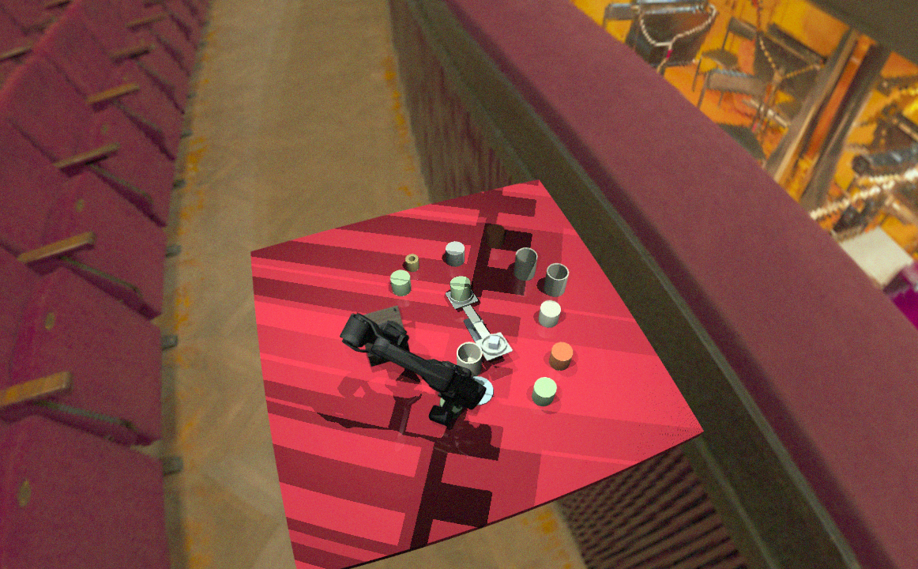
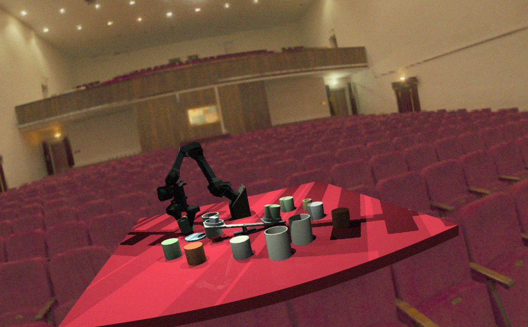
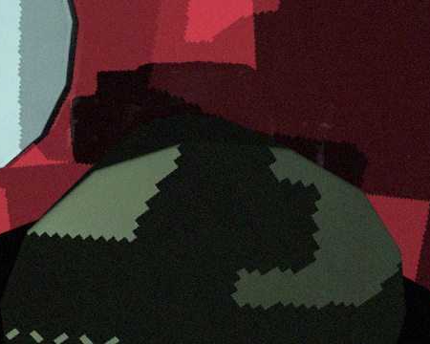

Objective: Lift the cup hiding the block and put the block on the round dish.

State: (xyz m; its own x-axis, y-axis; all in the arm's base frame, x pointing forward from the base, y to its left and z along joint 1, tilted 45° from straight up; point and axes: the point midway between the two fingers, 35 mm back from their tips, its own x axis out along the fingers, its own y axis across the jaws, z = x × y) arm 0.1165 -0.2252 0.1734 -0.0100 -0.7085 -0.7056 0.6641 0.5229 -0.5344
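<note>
My gripper tip is 190 mm short of the grey block, 140 mm to the right of it and 50 mm below it. From my gripper tip the other things lie so: pale blue round dish: 100 mm ahead, 40 mm to the left, 30 mm below.
</note>
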